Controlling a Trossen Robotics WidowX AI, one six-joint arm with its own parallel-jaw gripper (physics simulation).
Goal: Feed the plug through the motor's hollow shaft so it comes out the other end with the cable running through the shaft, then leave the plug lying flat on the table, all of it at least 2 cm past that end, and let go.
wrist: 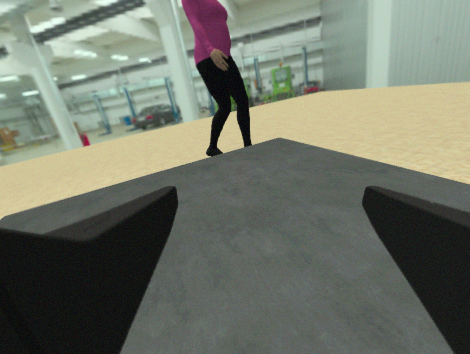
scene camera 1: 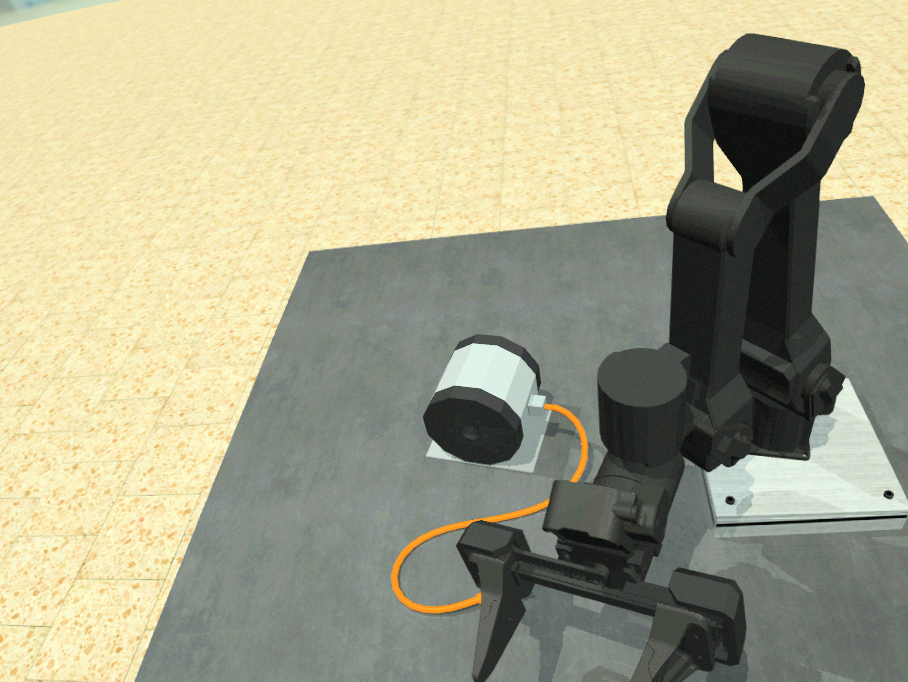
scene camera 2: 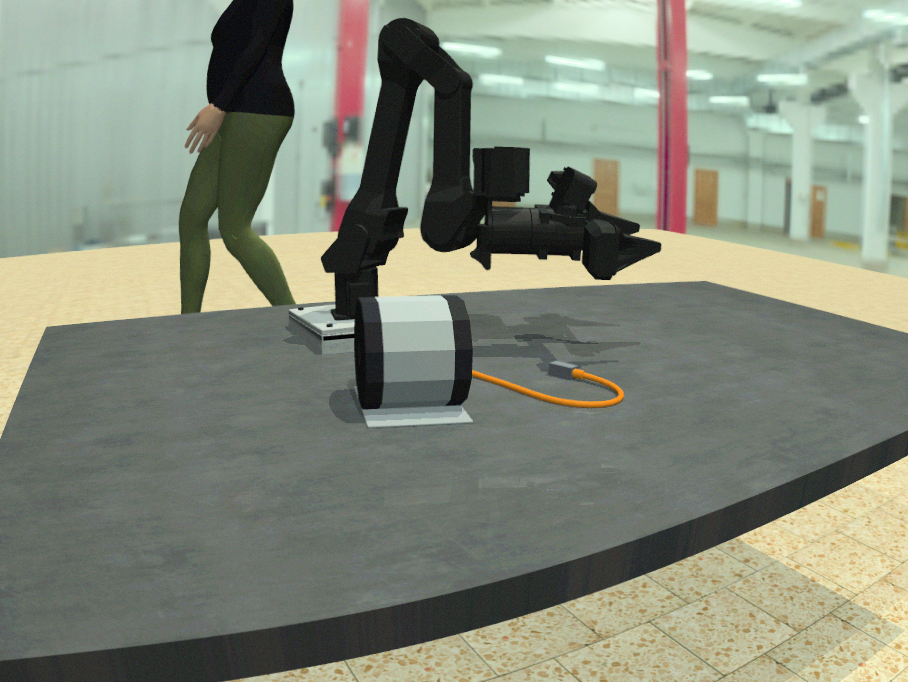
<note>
My gripper (scene camera 2: 649, 237) is open, holding nothing. Also in view: an orange cable (scene camera 1: 394, 577).
My gripper shows as well in the wrist view (wrist: 269, 195). The orange cable shows as well in scene camera 2 (scene camera 2: 576, 373).
</note>
